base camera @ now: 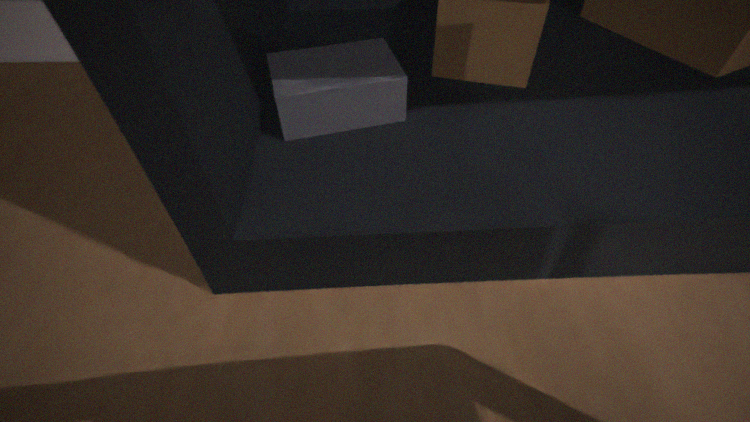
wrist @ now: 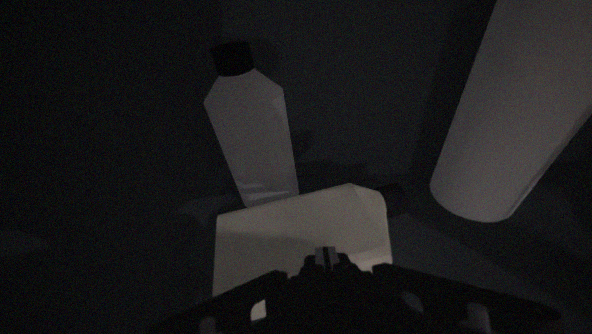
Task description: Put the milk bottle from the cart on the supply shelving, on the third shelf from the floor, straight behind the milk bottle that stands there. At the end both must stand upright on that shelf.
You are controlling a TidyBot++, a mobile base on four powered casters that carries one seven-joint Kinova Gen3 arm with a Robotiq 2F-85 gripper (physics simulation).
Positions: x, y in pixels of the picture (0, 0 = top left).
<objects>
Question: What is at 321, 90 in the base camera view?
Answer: A grey box.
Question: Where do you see a dark supply shelving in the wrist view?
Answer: At 119, 176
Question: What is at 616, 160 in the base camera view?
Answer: A dark supply shelving.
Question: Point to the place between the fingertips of the gripper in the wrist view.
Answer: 326, 261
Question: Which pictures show the white bottle with a blue cap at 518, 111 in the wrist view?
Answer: The wrist view only.
</objects>
